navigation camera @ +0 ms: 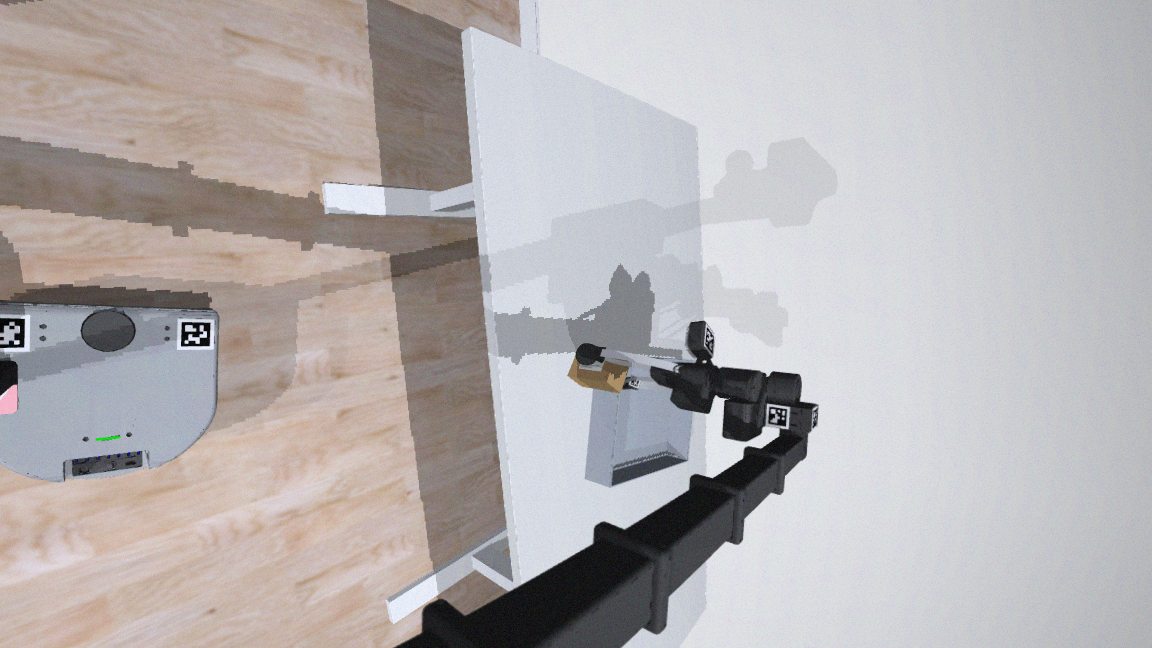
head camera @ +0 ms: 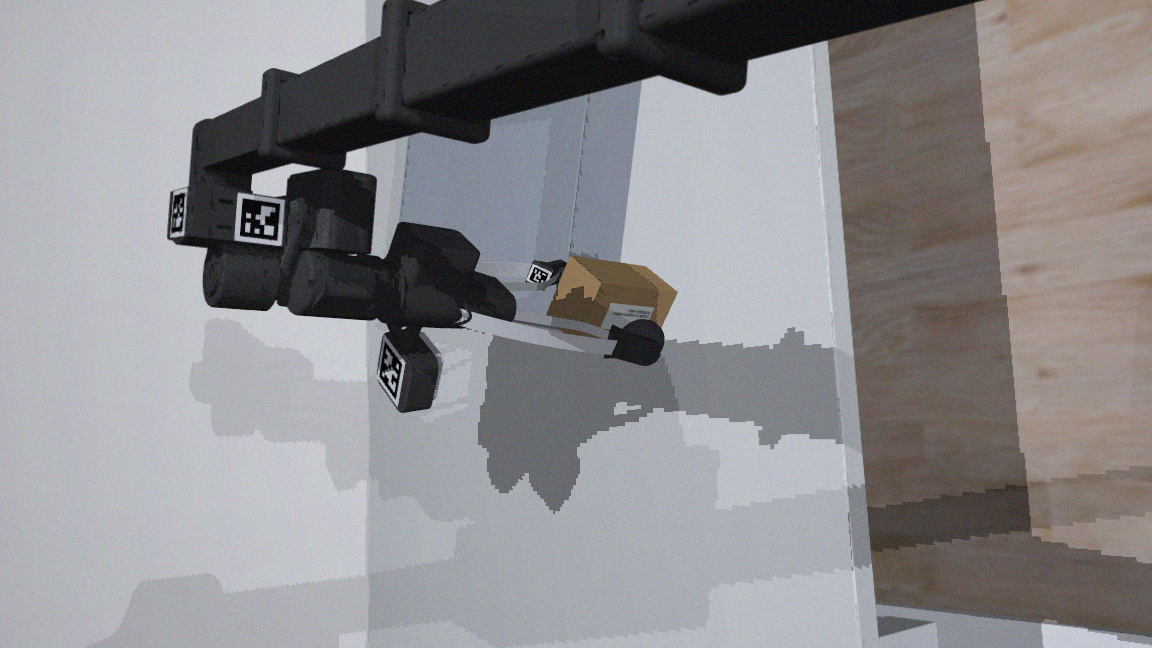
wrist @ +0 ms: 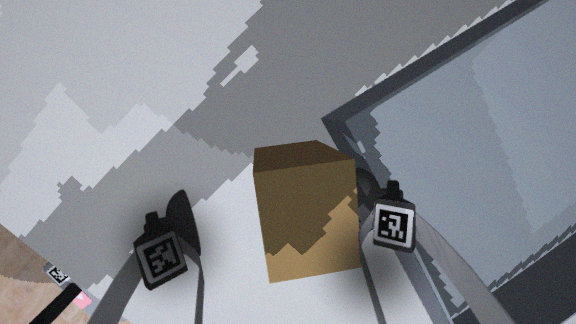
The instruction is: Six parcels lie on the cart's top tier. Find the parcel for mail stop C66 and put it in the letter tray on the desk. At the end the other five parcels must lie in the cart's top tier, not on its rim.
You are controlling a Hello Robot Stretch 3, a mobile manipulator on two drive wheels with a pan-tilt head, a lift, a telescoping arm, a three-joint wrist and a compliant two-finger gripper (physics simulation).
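Seen in the pictures: gripper, between the fingertips: [navigation camera: 594, 366] [head camera: 621, 311] [wrist: 274, 201]; robot's base, origin of its link: [navigation camera: 109, 328].
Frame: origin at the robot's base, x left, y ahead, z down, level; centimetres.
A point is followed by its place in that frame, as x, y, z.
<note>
A brown cardboard parcel [head camera: 616, 278] {-61.9, -5.0, -78.4} [navigation camera: 596, 377] {-61.0, -3.9, -78.6} [wrist: 310, 215] {-64.6, -2.6, -81.0} is at the near corner of the grey letter tray [head camera: 608, 177] {-68.2, -14.9, -74.7} [navigation camera: 600, 439] {-68.0, -17.0, -75.0} [wrist: 425, 62] {-77.1, -0.8, -75.4} on the white desk [head camera: 773, 265] {-50.4, -6.6, -72.0} [navigation camera: 576, 161] {-60.6, 35.5, -72.0}. It looks tilted; whether it rests on the tray's rim is unclear. Its white label shows in the head view, with print too small to read. My gripper [head camera: 597, 306] {-63.0, -2.3, -76.6} [navigation camera: 612, 368] {-63.0, -2.3, -76.6} [wrist: 274, 201] {-63.0, -2.3, -76.6} is partly open around the parcel. In the wrist view the right fingertip is against or very near the parcel's side, while a wide gap separates the left fingertip from it. The cart does not show.
My arm [head camera: 499, 72] {-30.8, -8.7, -111.9} [navigation camera: 668, 548] {-24.2, -7.8, -112.7} reaches across above the desk. My base [navigation camera: 153, 386] {-6.5, -10.0, -16.0} stands on the wooden floor beside the desk's long edge. Desk legs [navigation camera: 354, 199] extend toward the base. A pale wall [navigation camera: 966, 322] {-123.8, 9.4, -132.8} rises behind the desk.
</note>
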